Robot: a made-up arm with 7 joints. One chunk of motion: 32 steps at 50 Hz.
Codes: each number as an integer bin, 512 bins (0 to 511) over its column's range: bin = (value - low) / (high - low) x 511, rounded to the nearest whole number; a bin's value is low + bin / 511 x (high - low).
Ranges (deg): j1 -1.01..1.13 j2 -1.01..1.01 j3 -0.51..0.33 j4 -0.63..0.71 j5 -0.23..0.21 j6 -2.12..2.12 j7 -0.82..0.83
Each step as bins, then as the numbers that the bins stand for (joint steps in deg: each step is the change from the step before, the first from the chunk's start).
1 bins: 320 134 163 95 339 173 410
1 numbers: 0.330 -0.480 -0.242 -0.381 0.062 -0.685 0.504
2 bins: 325 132 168 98 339 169 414
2 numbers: 0.351 -0.488 -0.234 -0.373 0.062 -0.718 0.517
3 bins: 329 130 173 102 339 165 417
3 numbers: 0.368 -0.496 -0.226 -0.363 0.062 -0.751 0.526
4 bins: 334 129 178 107 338 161 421
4 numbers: 0.389 -0.500 -0.217 -0.349 0.061 -0.784 0.539
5 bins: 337 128 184 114 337 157 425
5 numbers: 0.401 -0.504 -0.208 -0.331 0.060 -0.817 0.552
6 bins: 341 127 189 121 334 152 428
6 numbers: 0.418 -0.508 -0.199 -0.313 0.058 -0.859 0.562
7 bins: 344 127 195 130 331 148 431
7 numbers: 0.431 -0.508 -0.189 -0.289 0.055 -0.892 0.572
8 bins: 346 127 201 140 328 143 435
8 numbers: 0.439 -0.508 -0.180 -0.263 0.052 -0.933 0.585
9 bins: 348 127 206 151 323 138 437
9 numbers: 0.447 -0.508 -0.171 -0.234 0.048 -0.975 0.591
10 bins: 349 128 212 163 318 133 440
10 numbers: 0.452 -0.504 -0.162 -0.203 0.044 -1.016 0.601
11 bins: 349 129 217 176 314 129 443
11 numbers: 0.452 -0.500 -0.153 -0.168 0.040 -1.050 0.610
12 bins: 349 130 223 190 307 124 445
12 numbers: 0.452 -0.496 -0.143 -0.132 0.034 -1.091 0.617
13 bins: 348 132 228 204 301 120 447
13 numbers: 0.447 -0.488 -0.135 -0.095 0.029 -1.124 0.623
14 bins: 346 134 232 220 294 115 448
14 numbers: 0.439 -0.480 -0.129 -0.053 0.023 -1.166 0.627
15 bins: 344 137 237 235 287 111 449
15 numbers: 0.431 -0.468 -0.120 -0.014 0.017 -1.199 0.630
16 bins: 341 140 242 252 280 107 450
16 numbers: 0.418 -0.457 -0.112 0.031 0.011 -1.232 0.633
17 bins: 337 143 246 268 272 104 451
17 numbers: 0.401 -0.445 -0.106 0.073 0.004 -1.257 0.636
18 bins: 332 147 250 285 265 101 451
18 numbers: 0.380 -0.429 -0.099 0.117 -0.002 -1.282 0.636
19 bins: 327 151 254 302 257 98 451
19 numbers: 0.359 -0.413 -0.092 0.162 -0.009 -1.307 0.636
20 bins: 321 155 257 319 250 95 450
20 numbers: 0.334 -0.397 -0.088 0.207 -0.015 -1.332 0.633
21 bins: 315 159 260 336 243 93 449
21 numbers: 0.309 -0.381 -0.083 0.251 -0.021 -1.348 0.630
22 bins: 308 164 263 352 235 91 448
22 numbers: 0.280 -0.362 -0.078 0.293 -0.028 -1.365 0.627
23 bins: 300 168 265 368 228 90 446
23 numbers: 0.246 -0.346 -0.074 0.335 -0.034 -1.373 0.620
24 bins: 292 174 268 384 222 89 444
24 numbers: 0.213 -0.322 -0.069 0.377 -0.039 -1.382 0.614
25 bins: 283 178 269 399 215 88 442
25 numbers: 0.175 -0.306 -0.068 0.416 -0.045 -1.390 0.607
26 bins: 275 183 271 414 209 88 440
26 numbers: 0.142 -0.287 -0.065 0.456 -0.050 -1.390 0.601
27 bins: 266 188 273 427 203 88 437
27 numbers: 0.104 -0.267 -0.061 0.490 -0.055 -1.390 0.591
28 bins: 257 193 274 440 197 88 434
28 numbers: 0.066 -0.247 -0.060 0.524 -0.060 -1.390 0.581
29 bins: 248 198 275 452 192 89 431
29 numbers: 0.029 -0.227 -0.058 0.555 -0.065 -1.382 0.572
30 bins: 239 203 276 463 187 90 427
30 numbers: -0.009 -0.208 -0.056 0.584 -0.069 -1.373 0.559
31 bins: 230 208 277 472 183 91 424
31 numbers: -0.047 -0.188 -0.055 0.608 -0.072 -1.365 0.549
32 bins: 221 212 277 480 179 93 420
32 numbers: -0.084 -0.172 -0.055 0.629 -0.076 -1.348 0.536
